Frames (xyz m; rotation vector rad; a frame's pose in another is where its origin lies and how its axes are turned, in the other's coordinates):
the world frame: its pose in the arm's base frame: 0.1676 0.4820 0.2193 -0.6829 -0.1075 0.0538
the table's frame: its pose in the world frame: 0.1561 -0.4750 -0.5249 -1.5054 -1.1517 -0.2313
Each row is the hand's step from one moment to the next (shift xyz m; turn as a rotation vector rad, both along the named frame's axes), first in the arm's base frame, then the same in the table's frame.
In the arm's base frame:
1: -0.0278 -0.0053 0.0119 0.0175 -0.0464 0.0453
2: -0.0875 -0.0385 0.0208 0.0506 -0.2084 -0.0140
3: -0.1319 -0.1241 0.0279 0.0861 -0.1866 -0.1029
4: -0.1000 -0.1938 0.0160 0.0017 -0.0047 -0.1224
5: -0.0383 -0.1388 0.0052 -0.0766 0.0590 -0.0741
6: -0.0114 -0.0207 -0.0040 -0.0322 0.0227 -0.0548
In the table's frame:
1: -0.0129 -0.0278 -0.0003 -0.0225 0.0005 -0.0633
2: -0.0641 -0.0739 0.0033 -0.1666 0.0953 -0.0967
3: -0.1556 -0.0947 -0.0198 -0.1551 0.1668 -0.0304
4: -0.2070 -0.0468 -0.0525 -0.0339 0.0677 0.0963
5: -0.1364 -0.0030 -0.0464 0.0026 -0.0362 0.1163
6: -0.0238 -0.0025 -0.0007 -0.0066 -0.0021 0.0671

